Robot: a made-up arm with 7 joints.
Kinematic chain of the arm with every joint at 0, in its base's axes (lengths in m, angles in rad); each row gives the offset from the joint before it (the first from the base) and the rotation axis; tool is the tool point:
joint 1: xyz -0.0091 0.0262 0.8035 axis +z
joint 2: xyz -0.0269 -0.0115 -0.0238 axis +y
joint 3: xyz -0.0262 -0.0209 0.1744 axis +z
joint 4: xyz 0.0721 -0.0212 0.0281 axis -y
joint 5: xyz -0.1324 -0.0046 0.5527 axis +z
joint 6: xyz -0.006 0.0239 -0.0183 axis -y
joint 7: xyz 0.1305 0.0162 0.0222 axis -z
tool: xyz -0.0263 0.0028 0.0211
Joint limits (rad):
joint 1: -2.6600..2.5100
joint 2: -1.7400..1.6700
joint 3: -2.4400..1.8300
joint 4: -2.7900..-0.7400
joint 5: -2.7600..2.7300
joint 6: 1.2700..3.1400
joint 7: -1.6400..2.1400
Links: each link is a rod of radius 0.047 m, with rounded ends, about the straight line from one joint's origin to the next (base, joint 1, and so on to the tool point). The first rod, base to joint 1, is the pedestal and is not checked.
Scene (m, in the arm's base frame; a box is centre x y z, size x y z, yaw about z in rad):
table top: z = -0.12
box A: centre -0 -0.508 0.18 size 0.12 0.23 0.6 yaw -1.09
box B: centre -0.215 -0.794 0 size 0.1 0.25 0.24 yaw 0.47
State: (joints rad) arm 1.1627 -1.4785 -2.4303 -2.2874 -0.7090 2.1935 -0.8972
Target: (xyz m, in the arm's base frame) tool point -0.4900 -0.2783 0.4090
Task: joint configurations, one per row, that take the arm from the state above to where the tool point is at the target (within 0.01 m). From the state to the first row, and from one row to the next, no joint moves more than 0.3 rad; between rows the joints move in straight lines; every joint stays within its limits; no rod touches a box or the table.
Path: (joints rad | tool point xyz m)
1: 1.2489 -1.1967 -2.3390 -2.1899 -0.6280 2.1362 -0.6183 | 0.4542 -0.3465 0.3594
2: 1.3350 -0.9149 -2.2476 -2.0925 -0.5471 2.0790 -0.3394 | 0.5013 -0.4451 0.4901
3: 1.4212 -0.6331 -2.1563 -1.9950 -0.4661 2.0217 -0.0605 | 0.5738 -0.4710 0.6624
4: 1.5074 -0.3513 -2.0650 -1.8975 -0.3852 1.9644 0.2184 | 0.6528 -0.4098 0.8468
5: 1.5935 -0.0695 -1.9736 -1.8000 -0.3042 1.9071 0.4973 | 0.7152 -0.2632 1.0117
6: 1.6797 0.2123 -1.8823 -1.7026 -0.2232 1.8499 0.7762 | 0.7407 -0.0489 1.1285
7: 1.4148 0.0829 -1.9520 -1.7863 -0.2699 1.9359 0.5735 | 0.6650 -0.3339 1.0640
8: 1.1499 -0.0465 -2.0217 -1.8701 -0.3166 2.0219 0.3707 | 0.4960 -0.5593 0.9822
9: 0.8850 -0.1760 -2.0914 -1.9538 -0.3634 2.1078 0.1679 | 0.2686 -0.6970 0.8875
10: 0.6201 -0.3054 -2.1612 -2.0376 -0.4101 2.1938 -0.0348 | 0.0246 -0.7369 0.7850
11: 0.3552 -0.4348 -2.2309 -2.1213 -0.4568 2.2798 -0.2376 | -0.1960 -0.6876 0.6804
12: 0.0903 -0.5642 -2.3006 -2.2051 -0.5035 2.3658 -0.4403 | -0.3629 -0.5729 0.5792
13: -0.1746 -0.6937 -2.3703 -2.2888 -0.5502 2.4518 -0.6431 | -0.4606 -0.4254 0.4871
14: -0.4395 -0.8231 -2.4400 -2.3726 -0.5969 2.5378 -0.8459 | -0.4900 -0.2783 0.4090

